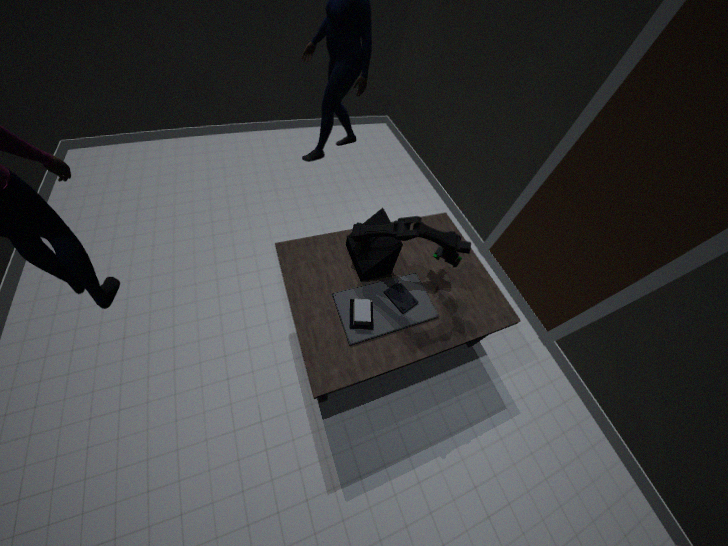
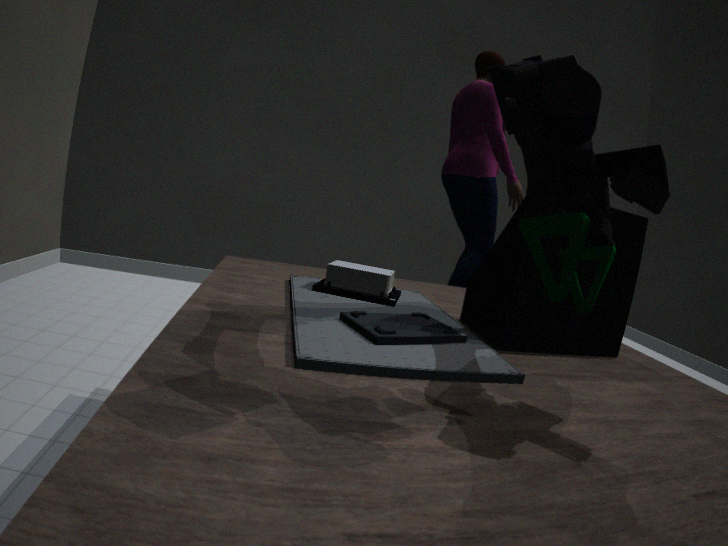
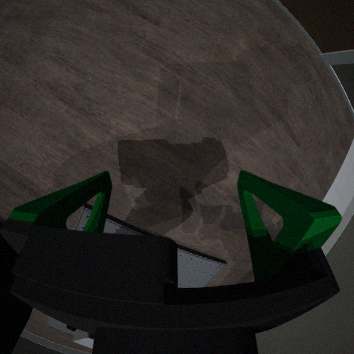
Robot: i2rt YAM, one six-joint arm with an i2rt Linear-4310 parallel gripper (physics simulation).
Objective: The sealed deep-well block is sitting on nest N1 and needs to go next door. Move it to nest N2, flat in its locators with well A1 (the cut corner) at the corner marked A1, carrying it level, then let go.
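Places are measured from the arm's base along level axes (x left, y up, z ahead), in metres.
Where they show: gripper, fingertip midpoint: (image 1: pixel 446 263) (image 2: pixel 572 307) (image 3: pixel 174 177); arm's base, origin of the base link: (image 1: pixel 367 239) (image 2: pixel 560 260).
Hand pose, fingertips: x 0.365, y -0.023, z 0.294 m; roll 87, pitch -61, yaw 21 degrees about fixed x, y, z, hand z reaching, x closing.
Each offset is from my fingertips to the top centre of the thing. Level surfaces: height alone.
The white sealed block {dx -0.555, dy -0.068, dz +0.051 m} (image 1: pixel 362 310) (image 2: pixel 359 277) sits on a dark nest {dx -0.555, dy -0.100, dz +0.051 m} (image 1: pixel 361 326) (image 2: pixel 352 295), taken as N1, at one end of the grey board. The other dark nest {dx -0.304, dy -0.104, dz +0.047 m} (image 1: pixel 401 297) (image 2: pixel 405 329), taken as N2, is bare with raised corner locators and stands turned relative to the first. My gripper (image 1: pixel 446 258) (image 2: pixel 569 302) (image 3: pixel 174 177) is open and empty, with green fingers wide apart, high above the table beyond the N2 end of the board. It is well away from the block. The A1 marks and the cut corner are too small and dark to read.
The grey perforated board {dx -0.402, dy -0.121, dz +0.054 m} (image 1: pixel 388 323) (image 2: pixel 329 355) (image 3: pixel 197 267) lies on the wooden table {dy -0.134 m} (image 1: pixel 311 282) (image 2: pixel 294 470) (image 3: pixel 200 90). The arm's dark base (image 1: pixel 376 258) (image 2: pixel 552 329) stands beside the board. Two people (image 1: pixel 346 47) (image 1: pixel 35 223) are on the floor away from the table.
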